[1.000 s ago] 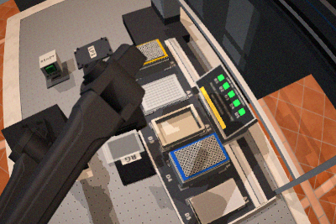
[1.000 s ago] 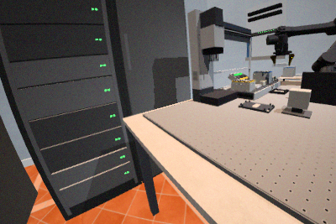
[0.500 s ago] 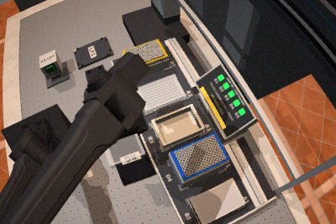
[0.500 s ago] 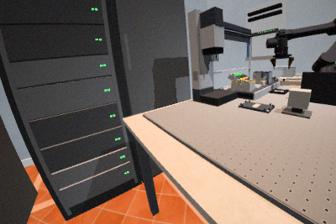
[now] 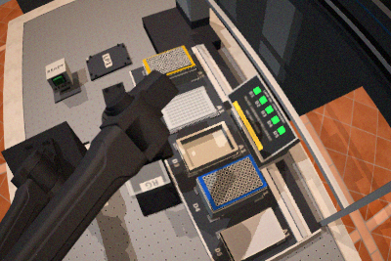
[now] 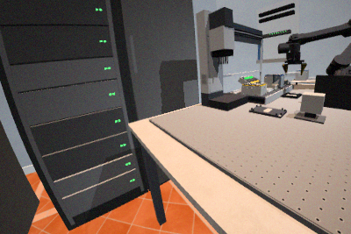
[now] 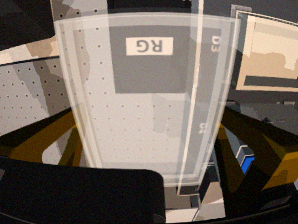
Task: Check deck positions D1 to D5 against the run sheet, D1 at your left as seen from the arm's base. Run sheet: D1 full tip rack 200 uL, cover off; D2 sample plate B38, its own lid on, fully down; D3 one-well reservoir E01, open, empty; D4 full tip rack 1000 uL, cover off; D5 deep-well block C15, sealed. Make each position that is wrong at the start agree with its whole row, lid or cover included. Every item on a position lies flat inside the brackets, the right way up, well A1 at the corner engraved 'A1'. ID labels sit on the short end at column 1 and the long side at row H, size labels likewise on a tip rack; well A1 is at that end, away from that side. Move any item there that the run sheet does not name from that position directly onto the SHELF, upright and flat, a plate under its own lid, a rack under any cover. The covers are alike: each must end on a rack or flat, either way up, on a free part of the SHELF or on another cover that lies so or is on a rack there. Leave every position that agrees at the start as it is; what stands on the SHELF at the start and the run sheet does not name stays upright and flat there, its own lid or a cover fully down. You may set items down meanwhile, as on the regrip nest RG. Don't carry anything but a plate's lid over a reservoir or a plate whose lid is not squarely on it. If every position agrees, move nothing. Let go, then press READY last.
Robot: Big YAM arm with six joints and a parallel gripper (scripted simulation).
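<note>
Right now my hand is 15 cm above the black regrip nest. Also, from my hand: one-well reservoir (16 cm ahead, 10 cm below, 3 cm to the left); then sealed block (22 cm to the right, 18 cm ahead, 9 cm below); then blue-framed tip rack (17 cm ahead, 9 cm to the right, 4 cm below).
</note>
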